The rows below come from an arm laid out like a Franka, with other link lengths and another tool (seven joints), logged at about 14 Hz.
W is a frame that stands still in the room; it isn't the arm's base.
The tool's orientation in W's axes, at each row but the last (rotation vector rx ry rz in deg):
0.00, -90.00, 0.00
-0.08, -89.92, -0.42
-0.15, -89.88, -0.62
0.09, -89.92, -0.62
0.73, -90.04, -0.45
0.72, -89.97, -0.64
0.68, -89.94, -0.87
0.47, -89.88, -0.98
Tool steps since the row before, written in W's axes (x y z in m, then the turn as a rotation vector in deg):
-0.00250, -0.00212, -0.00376, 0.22, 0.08, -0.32
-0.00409, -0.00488, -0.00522, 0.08, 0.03, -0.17
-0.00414, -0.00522, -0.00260, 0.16, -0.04, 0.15
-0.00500, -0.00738, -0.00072, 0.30, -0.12, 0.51
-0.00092, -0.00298, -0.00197, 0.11, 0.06, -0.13
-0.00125, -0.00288, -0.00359, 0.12, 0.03, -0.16
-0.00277, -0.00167, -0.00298, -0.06, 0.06, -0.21
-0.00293, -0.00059, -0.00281, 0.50, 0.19, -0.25
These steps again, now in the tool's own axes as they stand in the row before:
-0.00376, -0.00212, 0.00250, -0.32, 0.08, -0.22
-0.00521, -0.00492, 0.00406, -0.17, 0.03, -0.08
-0.00258, -0.00527, 0.00409, 0.15, -0.04, -0.16
-0.00067, -0.00741, 0.00496, 0.51, -0.11, -0.30
-0.00193, -0.00300, 0.00093, -0.13, 0.06, -0.11
-0.00355, -0.00293, 0.00125, -0.16, 0.03, -0.12
-0.00295, -0.00173, 0.00276, -0.21, 0.06, 0.06
-0.00281, -0.00065, 0.00292, -0.25, 0.19, -0.50

